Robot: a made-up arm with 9 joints. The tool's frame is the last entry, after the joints.
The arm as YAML. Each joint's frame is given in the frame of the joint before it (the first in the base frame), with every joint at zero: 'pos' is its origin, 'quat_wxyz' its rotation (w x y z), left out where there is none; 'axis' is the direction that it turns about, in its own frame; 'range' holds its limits. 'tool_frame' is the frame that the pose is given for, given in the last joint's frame.
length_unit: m
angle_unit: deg
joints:
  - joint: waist
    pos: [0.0, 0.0, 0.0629]
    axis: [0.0, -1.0, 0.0]
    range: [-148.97, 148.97]
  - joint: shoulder
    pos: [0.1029, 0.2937, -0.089]
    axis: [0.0, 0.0, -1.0]
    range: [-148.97, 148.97]
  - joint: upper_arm
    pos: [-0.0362, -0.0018, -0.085]
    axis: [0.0, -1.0, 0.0]
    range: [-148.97, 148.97]
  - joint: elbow
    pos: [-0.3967, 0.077, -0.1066]
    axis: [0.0, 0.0, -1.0]
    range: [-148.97, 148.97]
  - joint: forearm
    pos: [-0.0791, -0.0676, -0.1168]
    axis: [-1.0, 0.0, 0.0]
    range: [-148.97, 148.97]
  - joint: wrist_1
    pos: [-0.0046, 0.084, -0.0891]
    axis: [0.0, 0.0, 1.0]
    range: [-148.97, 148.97]
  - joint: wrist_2
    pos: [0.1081, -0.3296, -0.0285]
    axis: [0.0, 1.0, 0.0]
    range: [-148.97, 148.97]
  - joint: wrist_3
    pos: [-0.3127, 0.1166, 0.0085]
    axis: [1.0, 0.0, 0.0]
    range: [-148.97, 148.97]
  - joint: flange
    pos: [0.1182, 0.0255, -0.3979]
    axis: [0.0, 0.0, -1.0]
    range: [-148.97, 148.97]
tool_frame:
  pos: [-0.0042, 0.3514, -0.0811]
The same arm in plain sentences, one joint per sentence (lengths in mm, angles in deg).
The arm has nine revolute joints in a row. What follows holds with every joint at zero, and every direction is one of the base frame's. The first joint lies 62.9 mm along +z from the base frame's origin and rotates about -y, from -148.97 to 148.97 deg. The second joint lies 102.9 mm along +x and 293.7 mm along +y and 89 mm along -z from the first joint and rotates about -z, from -148.97 to 148.97 deg. The third joint lies 36.2 mm along -x and 1.8 mm along -y and 85 mm along -z from the second joint and rotates about -y, from -148.97 to 148.97 deg. The fourth joint lies 396.7 mm along -x and 77 mm along +y and 106.6 mm along -z from the third joint and rotates about -z, from -148.97 to 148.97 deg. The fifth joint lies 79.1 mm along -x and 67.6 mm along -y and 116.8 mm along -z from the fourth joint and rotates about -x, from -148.97 to 148.97 deg. The sixth joint lies 4.6 mm along -x and 84 mm along +y and 89.1 mm along -z from the fifth joint and rotates about +z, from -148.97 to 148.97 deg. The seventh joint lies 108.1 mm along +x and 329.6 mm along -y and 28.5 mm along -z from the sixth joint and rotates about +y, from -148.97 to 148.97 deg. The eighth joint lies 312.7 mm along -x and 116.6 mm along +y and 8.5 mm along +z from the seventh joint and rotates about +x, from -148.97 to 148.97 deg. The ninth joint lies 118.2 mm along +x and 25.5 mm along +y and 397.9 mm along -z from the eighth joint and rotates about -z, from -148.97 to 148.97 deg. The tool frame, which is the frame that the pose is given for, lies 4.2 mm along -x and 351.4 mm along +y and 81.1 mm along -z from the ninth joint; its axes are parallel to the base frame's.
